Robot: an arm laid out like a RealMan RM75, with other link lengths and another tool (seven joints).
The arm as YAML. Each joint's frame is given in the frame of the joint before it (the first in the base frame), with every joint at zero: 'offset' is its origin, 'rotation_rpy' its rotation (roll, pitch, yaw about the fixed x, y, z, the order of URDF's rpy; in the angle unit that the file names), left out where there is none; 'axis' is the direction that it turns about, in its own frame. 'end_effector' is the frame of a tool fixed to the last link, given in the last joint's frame.
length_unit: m
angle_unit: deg
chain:
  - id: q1
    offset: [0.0, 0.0, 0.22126]
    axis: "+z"
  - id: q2
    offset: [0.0, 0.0, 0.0]
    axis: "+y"
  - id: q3
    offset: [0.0, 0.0, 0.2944]
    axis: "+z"
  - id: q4
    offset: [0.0, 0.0, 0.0]
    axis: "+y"
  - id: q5
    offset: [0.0, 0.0, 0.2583]
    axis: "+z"
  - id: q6
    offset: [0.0, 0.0, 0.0]
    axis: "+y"
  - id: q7
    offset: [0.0, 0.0, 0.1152]
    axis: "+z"
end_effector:
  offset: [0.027, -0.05, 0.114]
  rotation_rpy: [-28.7, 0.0, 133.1]
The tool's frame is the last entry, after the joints.
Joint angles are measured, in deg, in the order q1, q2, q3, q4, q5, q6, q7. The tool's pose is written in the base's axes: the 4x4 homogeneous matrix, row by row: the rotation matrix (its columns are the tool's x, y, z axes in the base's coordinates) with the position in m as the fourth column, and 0 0 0 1 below. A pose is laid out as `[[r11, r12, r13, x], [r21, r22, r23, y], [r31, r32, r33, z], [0, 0, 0, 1]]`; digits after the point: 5 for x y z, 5 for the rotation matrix.
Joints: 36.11, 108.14, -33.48, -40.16, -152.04, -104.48, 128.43
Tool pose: [[-0.90230, 0.33018, 0.27718, 0.43344], [0.42210, 0.80735, 0.41233, 0.35910], [-0.08764, 0.48904, -0.86785, -0.02313], [0, 0, 0, 1]]
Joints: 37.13, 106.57, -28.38, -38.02, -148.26, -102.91, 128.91
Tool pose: [[-0.89725, 0.38890, 0.20905, 0.42156], [0.43936, 0.73967, 0.50975, 0.38228], [0.04361, 0.54922, -0.83454, -0.01602], [0, 0, 0, 1]]
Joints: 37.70, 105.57, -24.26, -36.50, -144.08, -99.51, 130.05
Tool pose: [[-0.87806, 0.44869, 0.16640, 0.41295], [0.44798, 0.64842, 0.61552, 0.40893], [0.16828, 0.61501, -0.77036, -0.00792], [0, 0, 0, 1]]
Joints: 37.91, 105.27, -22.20, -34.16, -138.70, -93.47, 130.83
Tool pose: [[-0.84931, 0.50802, 0.14348, 0.40803], [0.44390, 0.54020, 0.71493, 0.43784], [0.28569, 0.67090, -0.68431, -0.00639], [0, 0, 0, 1]]
